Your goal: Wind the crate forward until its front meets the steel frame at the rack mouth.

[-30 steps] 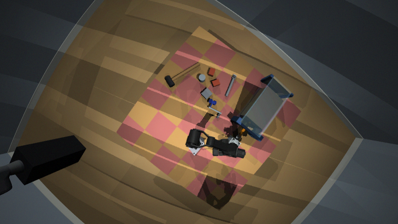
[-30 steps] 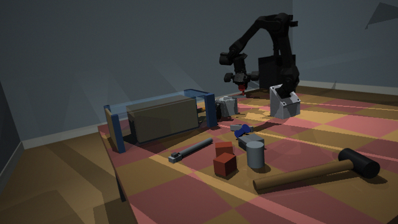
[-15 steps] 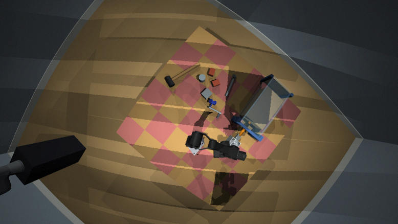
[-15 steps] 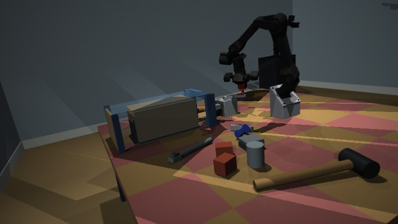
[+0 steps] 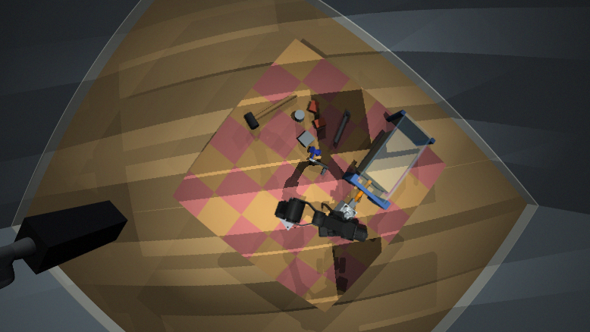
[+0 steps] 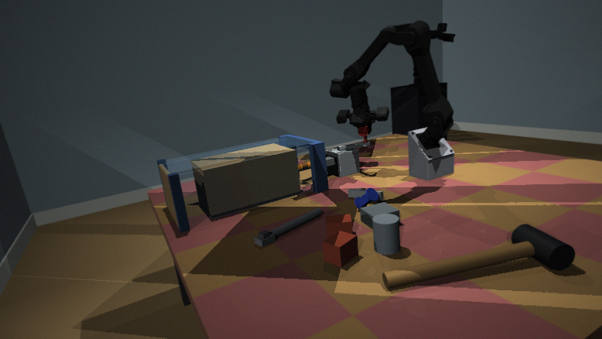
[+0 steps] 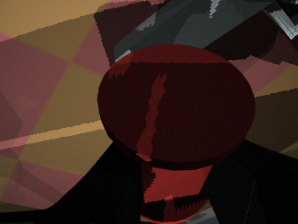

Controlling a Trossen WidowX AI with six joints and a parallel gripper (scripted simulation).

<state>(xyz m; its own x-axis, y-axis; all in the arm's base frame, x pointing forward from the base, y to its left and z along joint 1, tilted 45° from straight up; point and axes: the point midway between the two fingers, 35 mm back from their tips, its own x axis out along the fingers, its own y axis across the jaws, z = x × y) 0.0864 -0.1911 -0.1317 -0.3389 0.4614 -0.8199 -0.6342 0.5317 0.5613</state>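
My gripper tip is now 50 mm short of the grey crank arm and 30 mm above it. Also, from my gripper tip: grey winch: 100 mm below, 100 mm ahead, 20 mm to the right; blue-knobbed winch handle: 300 mm to the left, 240 mm ahead, 110 mm below; red knob: 10 mm to the left, 10 mm ahead.
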